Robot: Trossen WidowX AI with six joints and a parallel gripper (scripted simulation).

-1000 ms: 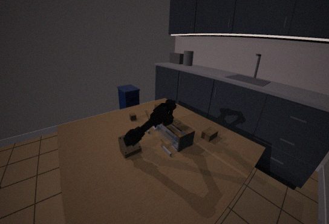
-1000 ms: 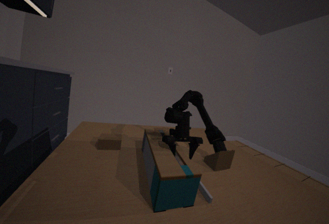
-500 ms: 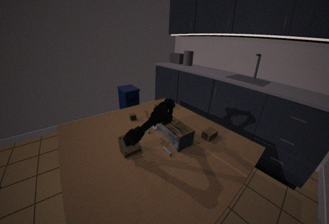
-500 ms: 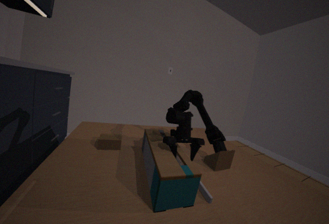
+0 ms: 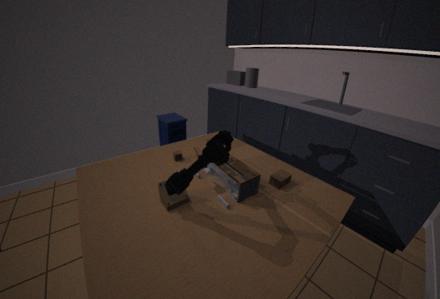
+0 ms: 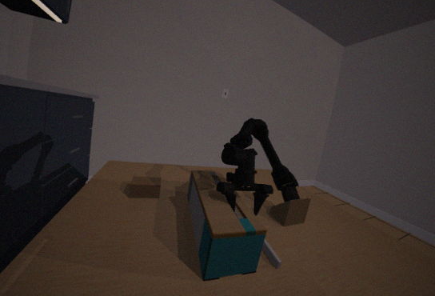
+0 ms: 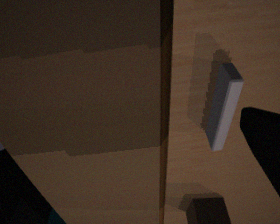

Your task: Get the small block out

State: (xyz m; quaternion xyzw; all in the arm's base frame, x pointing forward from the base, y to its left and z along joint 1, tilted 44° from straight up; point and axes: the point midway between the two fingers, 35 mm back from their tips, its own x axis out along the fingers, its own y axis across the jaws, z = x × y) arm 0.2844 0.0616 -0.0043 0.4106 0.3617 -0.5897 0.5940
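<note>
My gripper tip is 60 mm short of the blue block and 20 mm to the right of it. The rest, counted from my gripper tip: long box: 30 mm ahead, 80 mm to the right, 30 mm below.
</note>
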